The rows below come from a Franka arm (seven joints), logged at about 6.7 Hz.
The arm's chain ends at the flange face. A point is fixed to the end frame.
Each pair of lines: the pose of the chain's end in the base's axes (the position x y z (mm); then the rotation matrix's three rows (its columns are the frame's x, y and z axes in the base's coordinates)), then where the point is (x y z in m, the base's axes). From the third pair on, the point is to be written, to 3 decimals.
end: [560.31 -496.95 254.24], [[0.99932 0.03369 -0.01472], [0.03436 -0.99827 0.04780], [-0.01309 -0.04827 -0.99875]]
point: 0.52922 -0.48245 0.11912
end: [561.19 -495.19 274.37], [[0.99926 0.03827 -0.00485], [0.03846 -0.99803 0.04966], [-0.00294 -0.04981 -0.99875]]
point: 0.53141 -0.48056 0.13897
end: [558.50 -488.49 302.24], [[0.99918 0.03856 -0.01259], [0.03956 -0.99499 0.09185], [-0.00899 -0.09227 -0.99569]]
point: 0.528 -0.468 0.168
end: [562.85 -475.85 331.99], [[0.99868 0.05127 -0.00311], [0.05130 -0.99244 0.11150], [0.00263 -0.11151 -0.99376]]
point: 0.533 -0.453 0.198
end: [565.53 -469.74 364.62], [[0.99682 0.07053 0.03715], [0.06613 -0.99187 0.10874], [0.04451 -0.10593 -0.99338]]
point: 0.541 -0.448 0.229
